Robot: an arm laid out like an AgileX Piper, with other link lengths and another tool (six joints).
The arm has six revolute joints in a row. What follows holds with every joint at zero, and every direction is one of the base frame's.
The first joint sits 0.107 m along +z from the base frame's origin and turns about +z.
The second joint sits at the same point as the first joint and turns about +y.
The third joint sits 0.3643 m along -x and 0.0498 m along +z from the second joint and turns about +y.
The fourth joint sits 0.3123 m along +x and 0.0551 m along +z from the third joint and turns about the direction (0.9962, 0, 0.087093).
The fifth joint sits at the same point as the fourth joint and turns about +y.
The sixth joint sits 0.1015 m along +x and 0.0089 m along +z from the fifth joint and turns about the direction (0.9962, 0, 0.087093).
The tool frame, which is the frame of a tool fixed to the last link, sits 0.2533 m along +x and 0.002 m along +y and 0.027 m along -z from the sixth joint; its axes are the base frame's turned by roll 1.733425, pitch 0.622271 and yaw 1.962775 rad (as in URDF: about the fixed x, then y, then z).
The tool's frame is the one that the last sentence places.
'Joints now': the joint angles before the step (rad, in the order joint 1, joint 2, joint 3, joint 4, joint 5, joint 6). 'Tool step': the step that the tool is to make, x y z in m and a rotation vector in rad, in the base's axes. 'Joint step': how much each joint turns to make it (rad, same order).
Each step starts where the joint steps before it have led.
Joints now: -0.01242, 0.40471, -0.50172, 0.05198, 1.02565, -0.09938
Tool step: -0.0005, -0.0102, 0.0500, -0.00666, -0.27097, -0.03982
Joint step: -0.00050, -0.27106, 0.00426, -0.03732, -0.00547, 0.04226
